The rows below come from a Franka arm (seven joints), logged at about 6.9 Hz.
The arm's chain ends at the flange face. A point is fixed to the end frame.
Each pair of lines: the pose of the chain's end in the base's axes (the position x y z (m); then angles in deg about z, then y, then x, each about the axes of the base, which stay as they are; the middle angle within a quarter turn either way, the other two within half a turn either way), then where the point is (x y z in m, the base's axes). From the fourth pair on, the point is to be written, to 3 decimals.
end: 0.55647, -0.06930, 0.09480, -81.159, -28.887, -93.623
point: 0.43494 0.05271 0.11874
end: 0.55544, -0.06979, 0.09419, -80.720, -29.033, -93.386
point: 0.43382 0.05195 0.11901
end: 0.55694, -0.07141, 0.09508, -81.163, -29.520, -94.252
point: 0.43409 0.04951 0.11778
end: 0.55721, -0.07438, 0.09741, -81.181, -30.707, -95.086
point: 0.432 0.044 0.119
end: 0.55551, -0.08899, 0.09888, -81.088, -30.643, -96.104
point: 0.430 0.030 0.118
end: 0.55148, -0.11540, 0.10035, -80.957, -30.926, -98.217
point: 0.426 0.004 0.115
